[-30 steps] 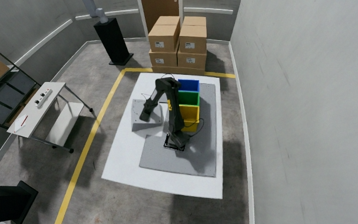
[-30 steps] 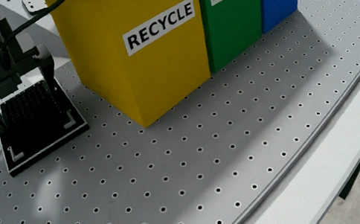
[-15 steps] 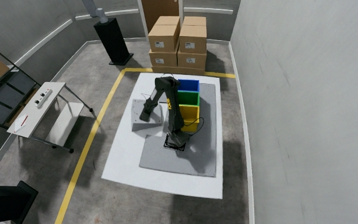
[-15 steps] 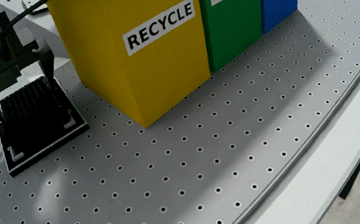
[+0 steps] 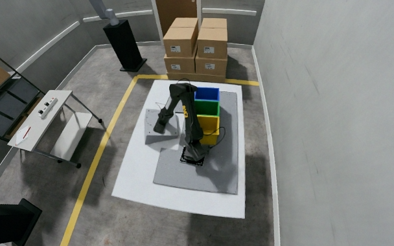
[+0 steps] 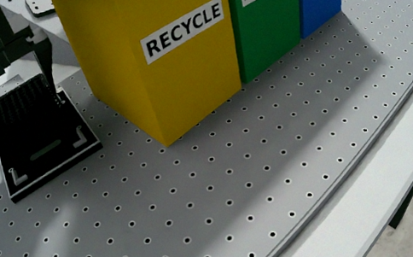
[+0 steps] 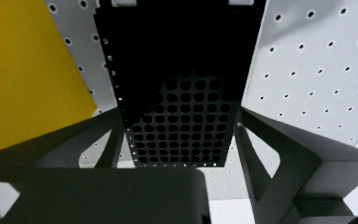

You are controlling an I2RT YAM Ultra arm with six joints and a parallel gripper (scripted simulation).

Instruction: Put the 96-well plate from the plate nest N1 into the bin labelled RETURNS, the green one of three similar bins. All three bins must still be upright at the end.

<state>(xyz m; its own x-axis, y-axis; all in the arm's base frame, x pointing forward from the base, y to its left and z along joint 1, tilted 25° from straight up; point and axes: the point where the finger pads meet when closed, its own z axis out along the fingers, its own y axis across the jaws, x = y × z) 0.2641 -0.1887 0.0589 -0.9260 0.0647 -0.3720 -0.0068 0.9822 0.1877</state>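
Now: the black plate nest N1 50 mm below my hand. From my hand the other things lie so: green RETURNS bin: 30 mm ahead, 290 mm to the left, 30 mm above; black 96-well plate: 10 mm below; yellow RECYCLE bin: 50 mm ahead, 160 mm to the left, 30 mm above.
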